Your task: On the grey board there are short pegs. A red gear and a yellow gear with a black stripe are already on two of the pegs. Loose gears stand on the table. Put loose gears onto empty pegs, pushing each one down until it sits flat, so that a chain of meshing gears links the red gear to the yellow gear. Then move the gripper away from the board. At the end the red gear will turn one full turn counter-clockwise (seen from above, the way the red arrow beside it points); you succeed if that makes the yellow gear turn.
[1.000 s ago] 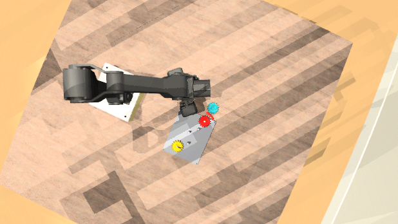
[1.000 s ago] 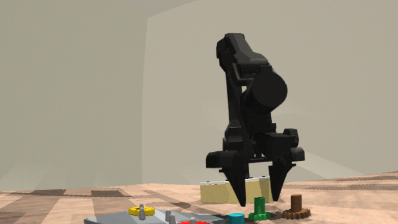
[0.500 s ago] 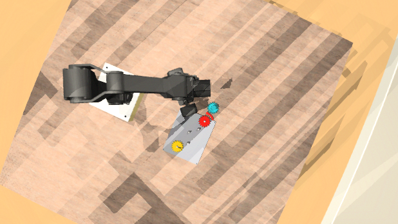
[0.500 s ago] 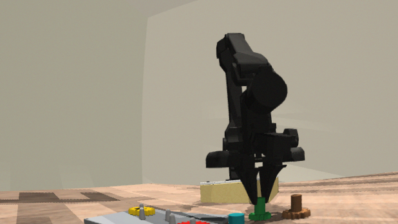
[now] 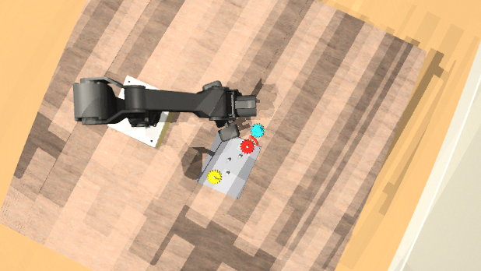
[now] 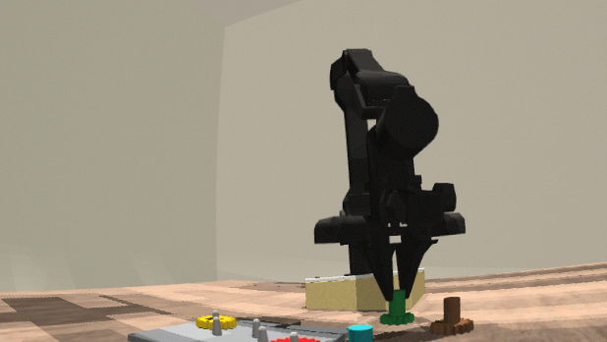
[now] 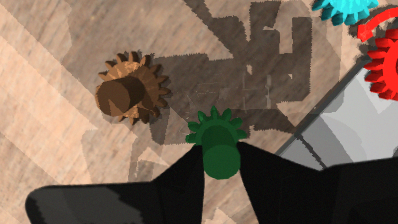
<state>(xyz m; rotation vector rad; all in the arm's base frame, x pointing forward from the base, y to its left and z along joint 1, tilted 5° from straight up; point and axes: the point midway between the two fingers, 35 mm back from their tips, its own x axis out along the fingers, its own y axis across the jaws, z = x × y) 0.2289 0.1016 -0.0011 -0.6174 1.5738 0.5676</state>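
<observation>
Now: gripper tip 120 mm short of the red gear, 80 mm to the left of it and 30 mm above it. The rest, counted from my gripper tip: cyan gear 140 mm ahead, 30 mm below, 10 mm to the right; green gear 10 mm below; brown gear 70 mm to the left, 30 mm below, 10 mm behind.
</observation>
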